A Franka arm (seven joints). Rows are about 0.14 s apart.
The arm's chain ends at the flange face. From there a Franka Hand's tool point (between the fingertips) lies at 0.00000 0.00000 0.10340 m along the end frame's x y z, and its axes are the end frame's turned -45 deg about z.
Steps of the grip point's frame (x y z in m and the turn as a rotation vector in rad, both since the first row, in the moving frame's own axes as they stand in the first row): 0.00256, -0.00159, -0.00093, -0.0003, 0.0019, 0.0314; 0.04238, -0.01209, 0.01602, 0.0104, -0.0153, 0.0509; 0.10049, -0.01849, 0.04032, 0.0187, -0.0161, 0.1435
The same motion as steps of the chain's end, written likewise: 0.00052, -0.00282, -0.00093, 0.0011, 0.0016, 0.0314; 0.02331, -0.03883, 0.01604, -0.0035, -0.0182, 0.0509; 0.06050, -0.08376, 0.04035, 0.0018, -0.0246, 0.1435
